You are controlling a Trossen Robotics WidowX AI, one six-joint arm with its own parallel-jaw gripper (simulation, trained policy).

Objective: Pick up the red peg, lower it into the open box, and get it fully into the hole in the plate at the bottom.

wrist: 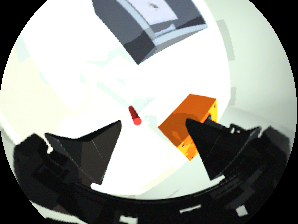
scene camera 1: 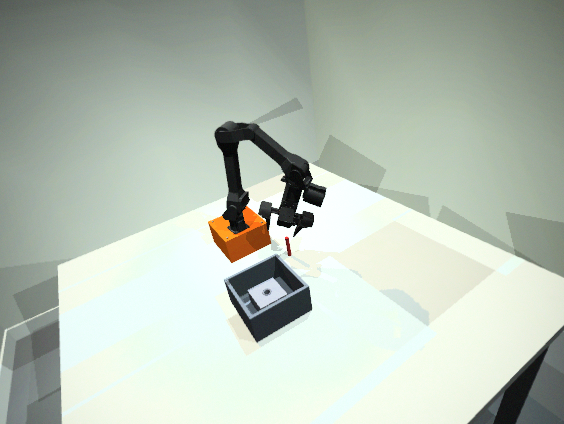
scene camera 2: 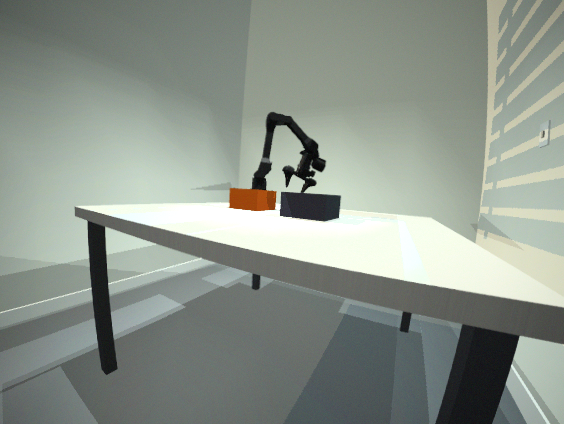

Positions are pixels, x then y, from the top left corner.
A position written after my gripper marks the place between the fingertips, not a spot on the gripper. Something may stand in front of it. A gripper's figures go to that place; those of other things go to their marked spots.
Scene:
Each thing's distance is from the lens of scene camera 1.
my gripper (scene camera 1: 280, 233): 116 cm
plate (scene camera 1: 268, 292): 103 cm

